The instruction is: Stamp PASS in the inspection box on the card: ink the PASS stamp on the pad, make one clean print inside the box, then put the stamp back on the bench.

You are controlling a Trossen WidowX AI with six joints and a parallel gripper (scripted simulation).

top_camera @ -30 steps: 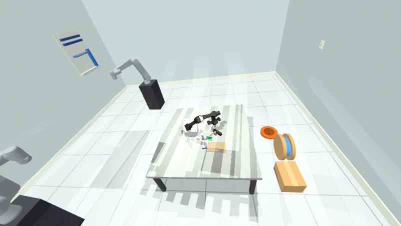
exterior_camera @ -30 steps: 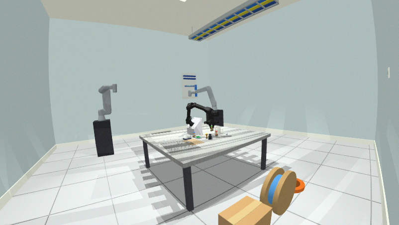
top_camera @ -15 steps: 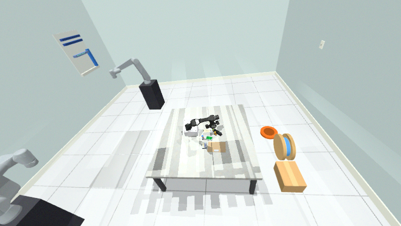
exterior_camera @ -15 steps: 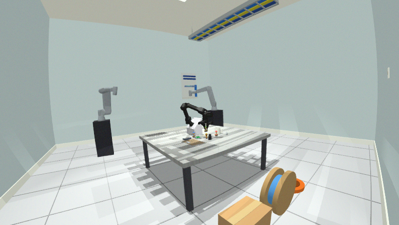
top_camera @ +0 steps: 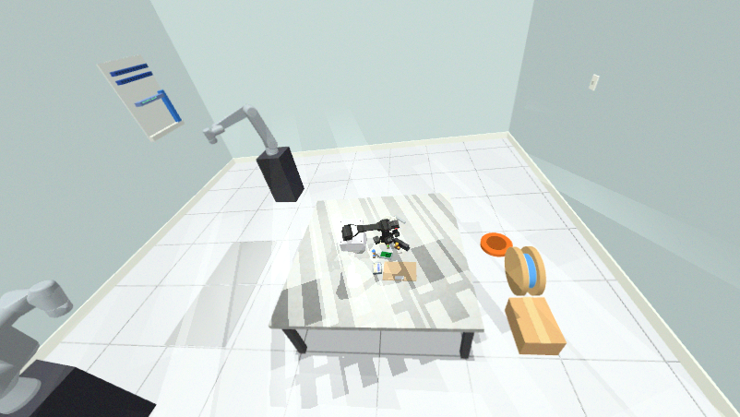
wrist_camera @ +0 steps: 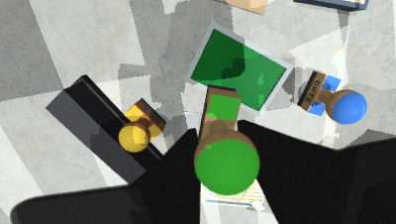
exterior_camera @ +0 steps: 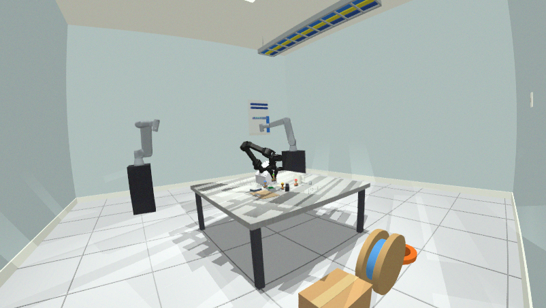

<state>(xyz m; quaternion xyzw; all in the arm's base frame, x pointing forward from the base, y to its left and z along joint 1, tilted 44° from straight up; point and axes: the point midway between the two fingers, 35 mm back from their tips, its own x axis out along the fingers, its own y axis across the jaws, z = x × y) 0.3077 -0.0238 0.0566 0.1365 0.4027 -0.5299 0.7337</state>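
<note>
My gripper tip is 90 mm above the green ink pad, 30 mm to the left of it and 20 mm past it. The rest, counted from my gripper tip: green-knobbed stamp (right at my gripper tip); black block (90 mm ahead, 80 mm to the left, 80 mm below); yellow-knobbed stamp (80 mm below, 60 mm ahead, 50 mm to the left).
</note>
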